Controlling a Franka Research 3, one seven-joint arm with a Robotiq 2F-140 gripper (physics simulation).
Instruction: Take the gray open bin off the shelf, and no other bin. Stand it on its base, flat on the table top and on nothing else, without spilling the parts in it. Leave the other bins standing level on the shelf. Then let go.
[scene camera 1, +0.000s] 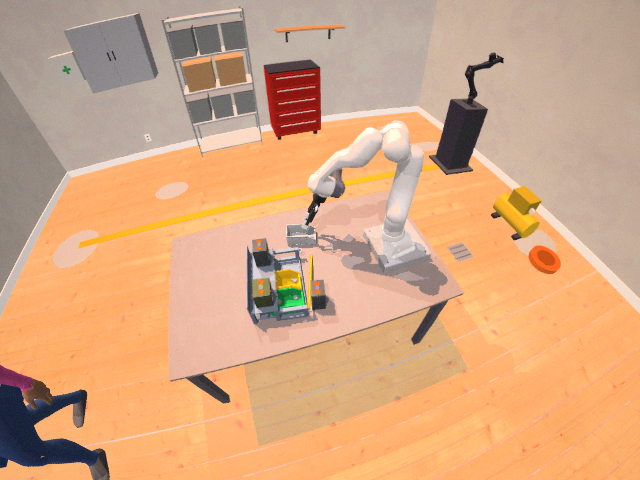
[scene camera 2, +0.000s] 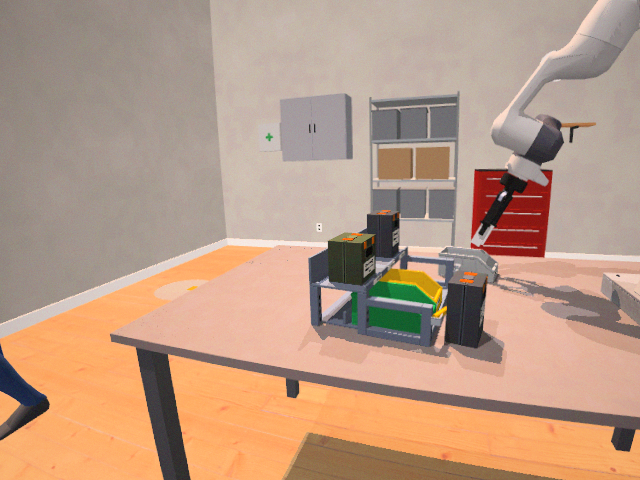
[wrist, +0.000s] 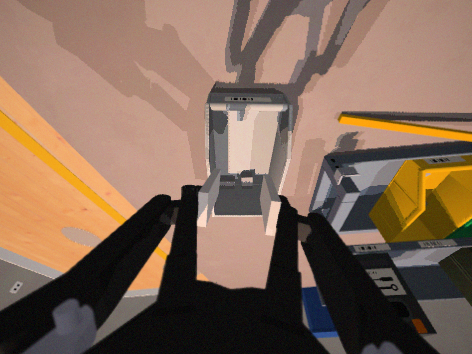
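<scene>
The gray open bin (scene camera 1: 301, 236) (scene camera 2: 467, 262) (wrist: 248, 145) stands on its base on the table top, apart from the shelf (scene camera 1: 249, 279) (scene camera 2: 363, 312). A small gray part shows near its labelled front in the wrist view; its other contents are unclear. My gripper (scene camera 1: 306, 226) (scene camera 2: 478, 241) (wrist: 240, 184) is partly open and empty, with its fingertips over the bin's rear end and nothing between them. The yellow bin (scene camera 1: 287, 279) (scene camera 2: 410, 277) (wrist: 400, 210) and the green bin (scene camera 1: 292, 299) (scene camera 2: 395, 310) sit side by side on the shelf's lower level and look level.
An olive box (scene camera 1: 262, 292) (scene camera 2: 351, 258) and a dark box (scene camera 1: 260, 251) (scene camera 2: 383, 233) stand on the shelf's top level. A black box (scene camera 1: 318, 295) (scene camera 2: 465, 310) stands on the table before the shelf, near a yellow bar (scene camera 1: 311, 273) (wrist: 400, 126). A person (scene camera 1: 20, 413) is beyond the table's left.
</scene>
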